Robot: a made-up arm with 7 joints.
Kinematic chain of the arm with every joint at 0, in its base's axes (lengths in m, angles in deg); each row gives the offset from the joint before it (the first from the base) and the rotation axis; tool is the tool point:
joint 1: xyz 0 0 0.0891 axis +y
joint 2: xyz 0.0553 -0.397 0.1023 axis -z
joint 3: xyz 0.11 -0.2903 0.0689 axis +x
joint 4: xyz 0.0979 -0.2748 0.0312 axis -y
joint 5: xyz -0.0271 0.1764 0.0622 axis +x
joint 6: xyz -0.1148 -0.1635 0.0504 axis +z
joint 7: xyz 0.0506 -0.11 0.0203 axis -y
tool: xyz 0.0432 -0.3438 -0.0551
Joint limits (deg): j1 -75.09..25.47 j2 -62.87..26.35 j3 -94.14..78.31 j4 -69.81..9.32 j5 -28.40..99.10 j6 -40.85..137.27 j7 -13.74..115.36
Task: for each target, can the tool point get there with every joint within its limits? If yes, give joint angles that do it. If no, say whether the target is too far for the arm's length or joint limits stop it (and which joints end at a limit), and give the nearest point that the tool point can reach.
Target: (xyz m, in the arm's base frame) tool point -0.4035 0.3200 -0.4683
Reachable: no: joint limits stop it (at a limit: joint 1, joint 2, joint 3, joint 4) | nearest point -0.0150 -0.1124 -0.2377 | short by 0.625 m
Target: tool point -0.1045 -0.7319 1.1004
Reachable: yes | joints -33.13 -34.02 -57.64 -45.39 4.77 -17.77 56.40
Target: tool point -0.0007 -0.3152 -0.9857
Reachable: no: joint limits stop it (at a limit: joint 1, joint 2, joint 3, joint 4) | nearest point 0.1629 -0.4073 -0.5855 | short by 0.442 m
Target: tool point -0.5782 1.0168 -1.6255
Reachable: no: too far | nearest point 0.1162 -0.1600 -0.4269 | short by 1.818 m
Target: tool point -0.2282 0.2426 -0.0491
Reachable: no: joint limits stop it (at a limit: joint 1, joint 2, joint 3, joint 4) | nearest point -0.0073 -0.0477 -0.0307 | short by 0.365 m
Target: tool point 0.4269 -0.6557 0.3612
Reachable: yes | joints -9.72 1.11 32.43 -21.85 -12.74 119.50 3.77
